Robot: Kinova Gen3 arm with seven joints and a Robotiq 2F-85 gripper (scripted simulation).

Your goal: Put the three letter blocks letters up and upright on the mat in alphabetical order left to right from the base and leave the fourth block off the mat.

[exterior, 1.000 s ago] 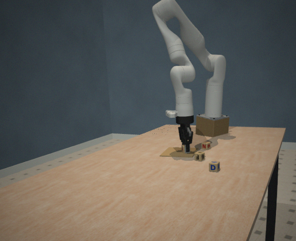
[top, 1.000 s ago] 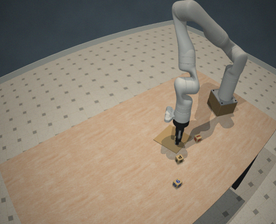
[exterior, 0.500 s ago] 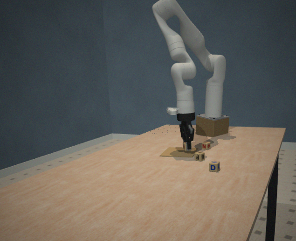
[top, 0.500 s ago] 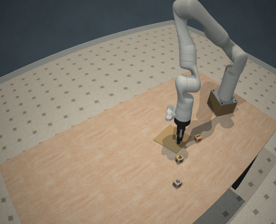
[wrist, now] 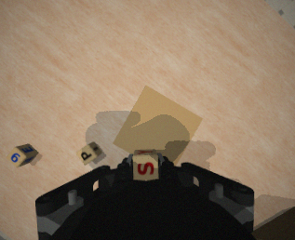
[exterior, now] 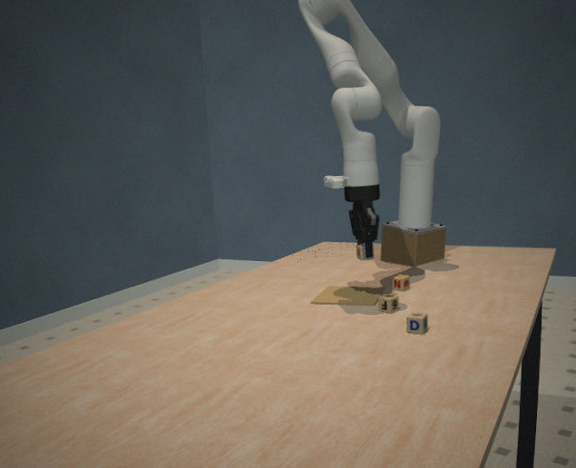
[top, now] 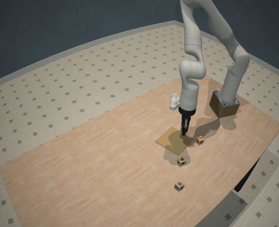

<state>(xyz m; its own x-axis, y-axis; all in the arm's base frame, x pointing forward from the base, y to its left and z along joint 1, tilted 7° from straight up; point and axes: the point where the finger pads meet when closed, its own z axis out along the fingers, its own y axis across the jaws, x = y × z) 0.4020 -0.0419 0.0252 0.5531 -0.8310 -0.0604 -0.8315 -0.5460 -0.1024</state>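
My gripper is now 10 mm past the tan mat, 40 mm to the left of it and 110 mm above it.
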